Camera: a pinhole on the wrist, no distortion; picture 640 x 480 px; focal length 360.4 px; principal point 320.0 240.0 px. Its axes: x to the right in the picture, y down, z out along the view. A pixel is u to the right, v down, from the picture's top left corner.
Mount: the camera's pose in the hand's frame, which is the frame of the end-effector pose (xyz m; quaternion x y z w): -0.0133 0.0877 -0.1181 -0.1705 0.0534 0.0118 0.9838
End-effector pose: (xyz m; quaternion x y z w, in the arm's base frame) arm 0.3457 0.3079 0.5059 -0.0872 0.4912 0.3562 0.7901
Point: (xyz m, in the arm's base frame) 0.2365 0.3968 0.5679
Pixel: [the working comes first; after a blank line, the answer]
In the camera's frame: -0.0371 0.0204 0.1254

213.4 298.7
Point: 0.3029 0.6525 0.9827
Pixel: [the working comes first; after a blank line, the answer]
In the camera's frame: -0.2844 0.1202 0.5386

129.7 320.4
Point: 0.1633 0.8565 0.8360
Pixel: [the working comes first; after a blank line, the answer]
In the camera's frame: -0.0929 0.3336 0.5582

260.0 455.4
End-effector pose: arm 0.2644 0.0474 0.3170 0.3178 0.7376 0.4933 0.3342
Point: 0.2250 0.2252 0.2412
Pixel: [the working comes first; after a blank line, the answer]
In the camera's frame: 0.1680 -0.1775 0.1698

outside the picture
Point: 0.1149 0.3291 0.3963
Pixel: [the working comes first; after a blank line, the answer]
In the camera's frame: 0.2953 -0.0022 0.1615

outside the picture
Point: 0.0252 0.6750 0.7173
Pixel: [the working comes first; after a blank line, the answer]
In the camera's frame: 0.5644 0.3561 0.3344

outside the picture
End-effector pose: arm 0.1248 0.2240 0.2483 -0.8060 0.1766 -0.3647 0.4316
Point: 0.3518 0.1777 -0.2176
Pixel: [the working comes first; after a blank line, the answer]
In the camera's frame: -0.0544 0.1674 0.5110

281.7 358.1
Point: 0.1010 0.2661 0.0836
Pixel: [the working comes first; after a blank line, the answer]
In the camera's frame: -0.1190 -0.0351 0.1700

67.8 165.5
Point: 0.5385 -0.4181 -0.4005
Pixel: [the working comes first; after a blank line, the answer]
In the camera's frame: 0.3631 0.6596 0.5928

outside the picture
